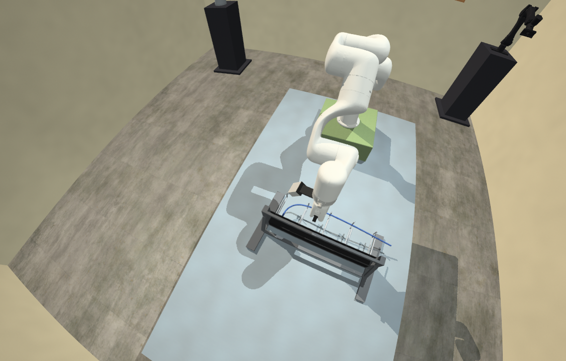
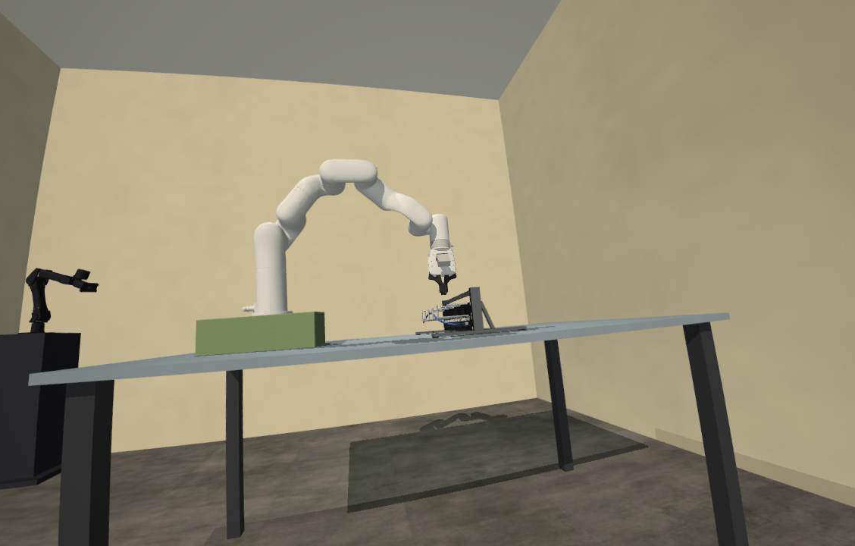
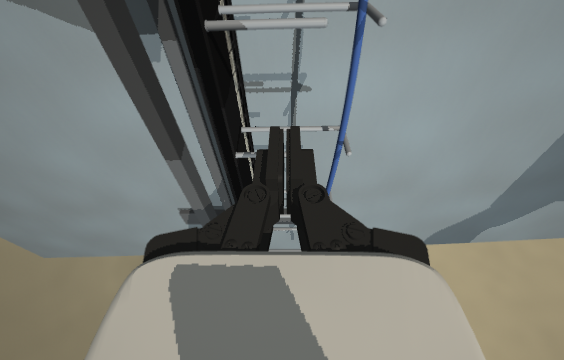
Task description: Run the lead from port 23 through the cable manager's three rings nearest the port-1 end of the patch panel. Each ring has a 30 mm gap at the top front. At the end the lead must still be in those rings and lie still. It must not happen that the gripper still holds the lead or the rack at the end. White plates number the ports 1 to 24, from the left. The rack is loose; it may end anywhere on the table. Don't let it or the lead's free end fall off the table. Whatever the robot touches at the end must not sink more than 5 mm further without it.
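My hand is 70 mm short of the patch panel rack, 40 mm to the right of it and 100 mm above it.
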